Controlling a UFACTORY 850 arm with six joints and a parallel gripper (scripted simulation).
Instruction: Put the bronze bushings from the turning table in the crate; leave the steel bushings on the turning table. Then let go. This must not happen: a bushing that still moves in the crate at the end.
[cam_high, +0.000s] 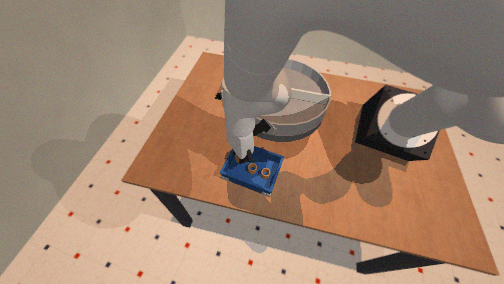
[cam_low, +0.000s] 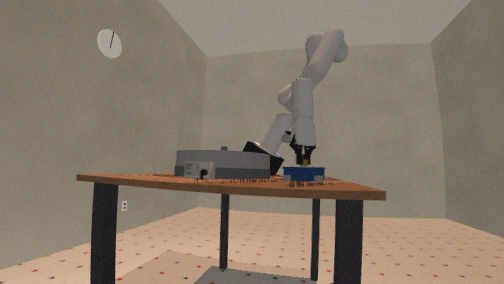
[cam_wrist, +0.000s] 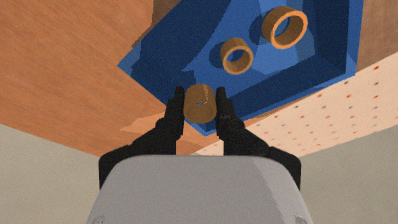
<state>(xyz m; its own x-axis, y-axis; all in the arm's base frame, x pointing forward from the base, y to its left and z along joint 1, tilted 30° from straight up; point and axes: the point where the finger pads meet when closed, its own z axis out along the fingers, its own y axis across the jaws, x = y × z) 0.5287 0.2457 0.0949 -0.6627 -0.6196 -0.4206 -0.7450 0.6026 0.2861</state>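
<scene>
Right now the blue crate is 6 cm below my hand, 5 cm behind it and 1 cm to the left of it. Round my hand: grey turning table: 36 cm to the right, 6 cm behind, 3 cm below.
</scene>
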